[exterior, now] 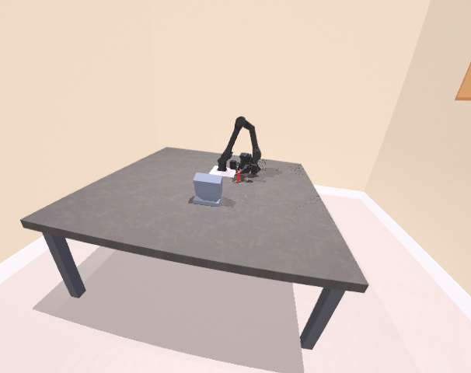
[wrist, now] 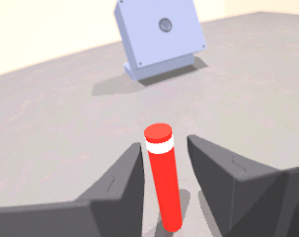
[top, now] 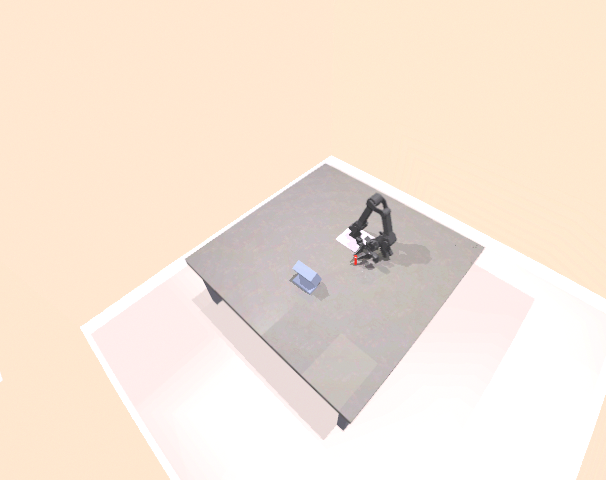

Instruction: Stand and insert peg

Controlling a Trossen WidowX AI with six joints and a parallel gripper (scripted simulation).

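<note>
My gripper tip is 1 cm above the red peg. From my gripper tip the other things lie so: sloped panel (26 cm ahead, 12 cm to the right, 1 cm above).
</note>
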